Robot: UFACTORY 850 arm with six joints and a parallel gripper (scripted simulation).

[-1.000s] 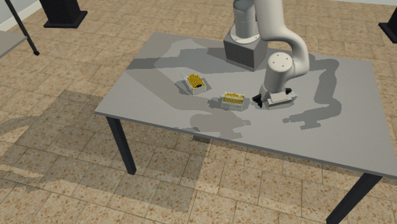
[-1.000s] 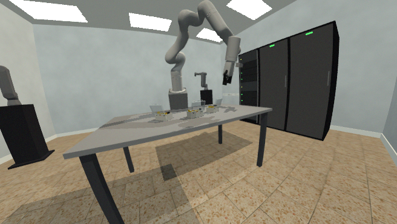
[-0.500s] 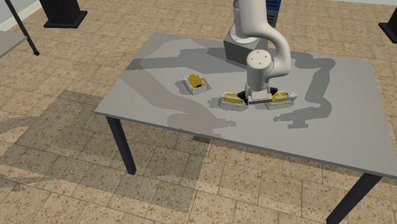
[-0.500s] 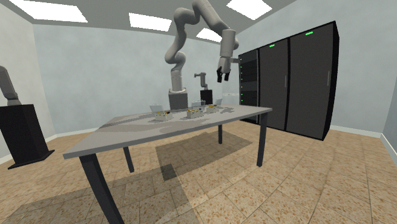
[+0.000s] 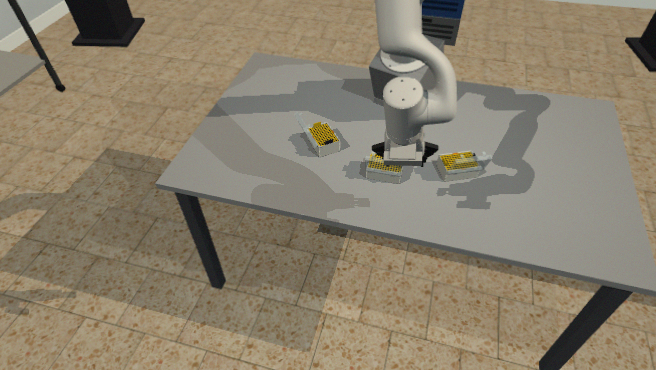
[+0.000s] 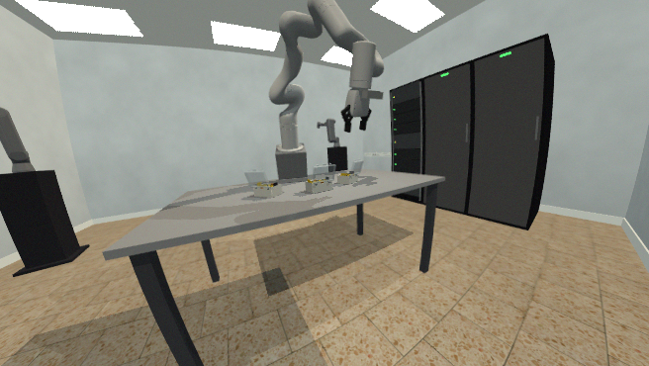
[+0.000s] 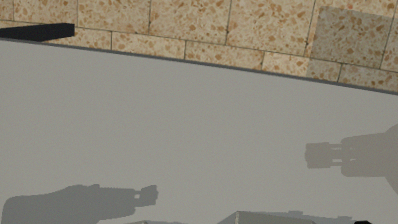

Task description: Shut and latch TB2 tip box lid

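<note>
My hand is 39 cm past the yellow rack, 25 cm to the left of it and 24 cm above it. Also, from my hand: clear lid 36 cm behind, 31 cm to the right, 20 cm below.
</note>
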